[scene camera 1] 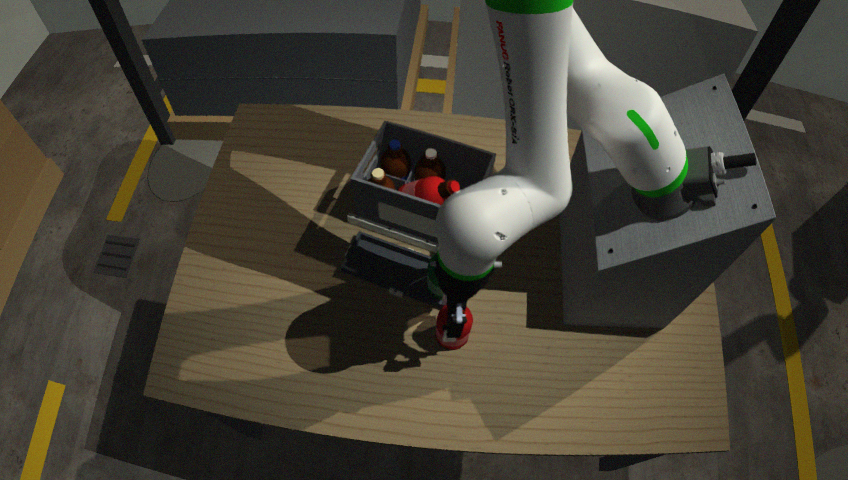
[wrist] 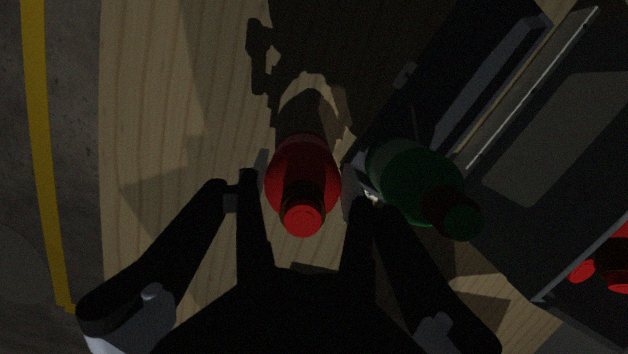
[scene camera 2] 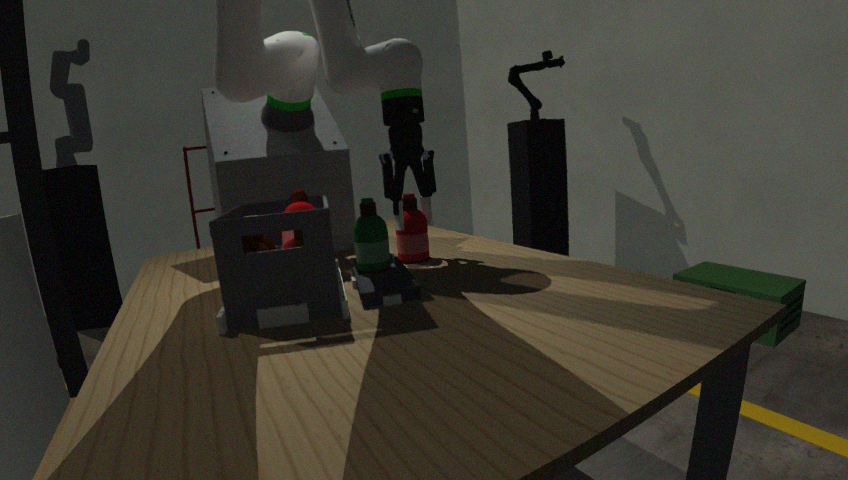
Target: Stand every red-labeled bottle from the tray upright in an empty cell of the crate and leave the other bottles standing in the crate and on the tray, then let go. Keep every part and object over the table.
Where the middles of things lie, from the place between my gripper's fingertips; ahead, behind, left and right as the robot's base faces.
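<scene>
You'd find the green bottle (scene camera 2: pixel 370 233) 11 cm to the right of my hand, and it's 5 cm ahead of the hand.
</scene>
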